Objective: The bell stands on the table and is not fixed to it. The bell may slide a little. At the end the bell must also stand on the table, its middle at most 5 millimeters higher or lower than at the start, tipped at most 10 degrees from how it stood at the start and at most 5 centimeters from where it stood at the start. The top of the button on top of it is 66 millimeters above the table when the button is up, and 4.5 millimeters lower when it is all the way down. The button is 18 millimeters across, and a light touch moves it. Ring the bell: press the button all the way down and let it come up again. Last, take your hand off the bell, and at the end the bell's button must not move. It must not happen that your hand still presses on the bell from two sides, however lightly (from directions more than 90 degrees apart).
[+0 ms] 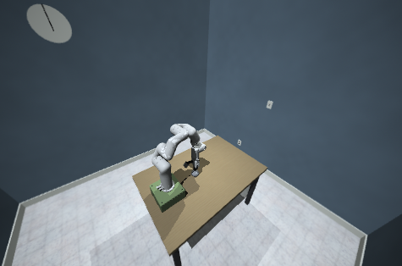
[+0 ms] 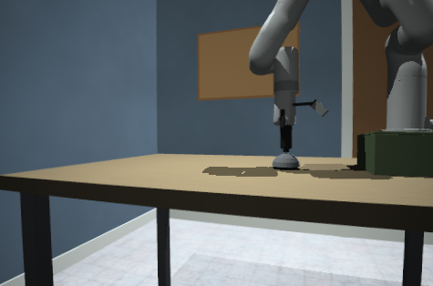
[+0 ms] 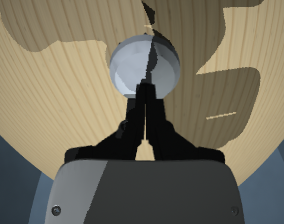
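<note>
My hand is 3 cm above the bell button. Round my hand: bell (4 cm below).
</note>
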